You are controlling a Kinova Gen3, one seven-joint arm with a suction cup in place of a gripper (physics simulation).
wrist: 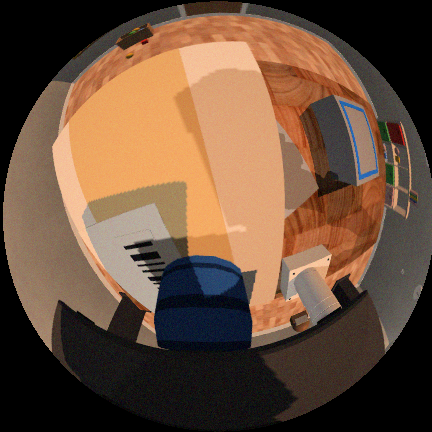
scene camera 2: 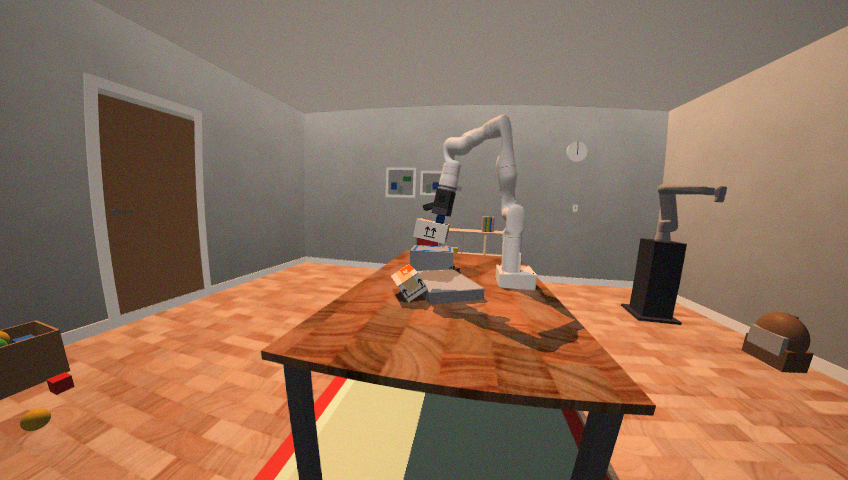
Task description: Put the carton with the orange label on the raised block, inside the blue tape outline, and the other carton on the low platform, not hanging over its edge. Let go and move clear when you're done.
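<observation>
My suction gripper (scene camera 2: 440, 219) (wrist: 202, 282) is shut on the plain carton, white with black arrows and tan tape. This carton (scene camera 2: 430, 231) (wrist: 145, 140) hangs in the air, slightly tilted in the scene view, and fills much of the wrist view. The orange-label carton (scene camera 2: 409, 283) is tipped on an edge, leaning at the left side of the low platform (scene camera 2: 458, 295) (wrist: 296, 175). The held carton hides part of that platform in the wrist view. The raised block (scene camera 2: 431, 258) (wrist: 336, 140) bears the blue tape outline (wrist: 369, 175); nothing stands inside it.
The wooden table (scene camera 2: 410, 339) (wrist: 335, 215) carries the platform, the block and the white arm base (scene camera 2: 515, 278) (wrist: 306, 265). The block stands behind the platform in the scene view. A shelf (scene camera 2: 484, 243) stands beyond the table, and a second arm on a black pedestal (scene camera 2: 658, 279) is at the right.
</observation>
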